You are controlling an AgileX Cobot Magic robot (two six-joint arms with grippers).
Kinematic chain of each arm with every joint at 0, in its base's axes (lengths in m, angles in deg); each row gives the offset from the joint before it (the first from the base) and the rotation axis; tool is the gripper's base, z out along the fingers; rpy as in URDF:
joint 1: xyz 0 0 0.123 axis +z
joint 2: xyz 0 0 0 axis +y
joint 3: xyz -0.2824 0 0.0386 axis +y
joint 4: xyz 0.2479 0 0.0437 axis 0.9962 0 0.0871
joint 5: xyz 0 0 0 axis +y
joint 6: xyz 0.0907 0 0.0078 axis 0.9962 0 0.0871
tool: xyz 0 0 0 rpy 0 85 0
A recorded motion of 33 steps. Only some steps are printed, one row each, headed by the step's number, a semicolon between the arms.
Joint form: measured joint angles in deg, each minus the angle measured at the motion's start. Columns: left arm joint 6, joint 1, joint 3, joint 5, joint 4, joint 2; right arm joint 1, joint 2, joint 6, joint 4, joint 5, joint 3.
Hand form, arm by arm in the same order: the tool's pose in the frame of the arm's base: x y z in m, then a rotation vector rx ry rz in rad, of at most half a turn. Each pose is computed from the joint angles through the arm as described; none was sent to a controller.
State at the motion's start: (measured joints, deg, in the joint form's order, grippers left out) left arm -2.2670 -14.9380 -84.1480 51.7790 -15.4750 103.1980; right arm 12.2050 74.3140 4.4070 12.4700 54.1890 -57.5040
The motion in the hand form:
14: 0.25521 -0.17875 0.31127 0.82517 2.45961 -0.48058; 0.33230 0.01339 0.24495 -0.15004 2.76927 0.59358
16: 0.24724 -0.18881 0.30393 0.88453 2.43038 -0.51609; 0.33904 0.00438 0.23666 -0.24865 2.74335 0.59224
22: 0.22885 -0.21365 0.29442 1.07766 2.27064 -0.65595; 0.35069 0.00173 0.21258 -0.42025 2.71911 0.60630
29: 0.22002 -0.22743 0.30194 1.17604 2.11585 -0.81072; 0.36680 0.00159 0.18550 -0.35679 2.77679 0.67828
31: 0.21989 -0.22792 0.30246 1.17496 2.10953 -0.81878; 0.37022 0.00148 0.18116 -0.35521 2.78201 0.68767
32: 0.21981 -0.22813 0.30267 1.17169 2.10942 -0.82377; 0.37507 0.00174 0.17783 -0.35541 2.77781 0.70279
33: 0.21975 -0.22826 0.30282 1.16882 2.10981 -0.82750; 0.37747 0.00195 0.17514 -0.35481 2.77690 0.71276
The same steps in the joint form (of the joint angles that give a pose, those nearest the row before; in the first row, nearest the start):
14: 16.18 -16.32 14.72 -3.91 -2.06 -18.67; -16.75 21.82 -30.30 19.01 2.29 -11.14
16: 18.71 -18.38 16.70 -6.13 -4.23 -18.76; -18.47 23.81 -37.47 20.67 1.98 -11.62
22: 33.74 -22.42 20.28 -11.28 -16.07 -18.76; -19.06 28.36 -48.00 23.20 0.87 -11.92
29: 48.44 -23.40 20.45 -11.35 -29.65 -18.76; -19.06 34.53 -46.81 24.69 1.27 -14.34
31: 49.00 -23.40 20.45 -11.40 -30.35 -18.76; -19.06 35.66 -46.96 24.93 1.37 -15.01
32: 49.05 -23.40 20.45 -11.40 -30.64 -18.76; -19.06 36.91 -47.43 25.65 1.53 -16.03
33: 49.05 -23.40 20.45 -11.40 -30.85 -18.76; -19.06 37.65 -47.75 26.11 1.58 -16.48

